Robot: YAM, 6 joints.
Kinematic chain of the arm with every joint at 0, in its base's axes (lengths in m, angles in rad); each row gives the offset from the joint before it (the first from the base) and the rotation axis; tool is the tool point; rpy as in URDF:
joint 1: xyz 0 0 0.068 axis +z
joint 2: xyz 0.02 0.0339 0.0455 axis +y
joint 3: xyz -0.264 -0.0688 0 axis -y
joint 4: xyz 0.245 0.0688 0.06 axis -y
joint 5: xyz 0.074 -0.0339 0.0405 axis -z
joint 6: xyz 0.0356 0 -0.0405 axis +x
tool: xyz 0 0 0 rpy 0 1.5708 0
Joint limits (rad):
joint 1: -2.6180..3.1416
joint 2: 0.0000..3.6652
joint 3: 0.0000..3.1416
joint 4: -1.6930..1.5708
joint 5: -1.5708..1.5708
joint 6: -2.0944..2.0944
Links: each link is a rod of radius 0.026 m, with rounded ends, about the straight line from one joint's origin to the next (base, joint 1, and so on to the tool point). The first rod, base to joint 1, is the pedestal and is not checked.
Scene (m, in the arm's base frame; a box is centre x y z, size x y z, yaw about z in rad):
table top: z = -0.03
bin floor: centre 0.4 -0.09 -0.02 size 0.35 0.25 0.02 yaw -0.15
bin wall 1: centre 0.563 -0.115 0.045 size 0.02 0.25 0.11 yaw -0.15
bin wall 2: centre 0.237 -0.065 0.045 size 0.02 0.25 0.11 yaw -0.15
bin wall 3: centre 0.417 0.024 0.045 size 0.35 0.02 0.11 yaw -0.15
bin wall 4: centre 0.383 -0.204 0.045 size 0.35 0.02 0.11 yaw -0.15
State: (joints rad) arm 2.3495 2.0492 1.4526 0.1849 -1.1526 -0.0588
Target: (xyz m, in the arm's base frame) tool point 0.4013 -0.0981 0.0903
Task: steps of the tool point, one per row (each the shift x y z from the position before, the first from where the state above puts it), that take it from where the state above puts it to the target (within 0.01 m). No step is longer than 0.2 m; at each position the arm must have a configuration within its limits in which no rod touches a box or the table.
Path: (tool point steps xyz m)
1: 0.1085 0.0704 0.0988
2: 0.1241 0.0119 0.0943
3: 0.1089 -0.0465 0.0841
4: 0.0665 -0.0887 0.0685
5: 0.0092 -0.1037 0.0490
6: 0.1269 0.0504 -0.0699
7: 0.1244 -0.0179 -0.0995
8: 0.0872 -0.0746 -0.1182
9: 0.0275 -0.1041 -0.1244
10: -0.0364 -0.0992 -0.1168

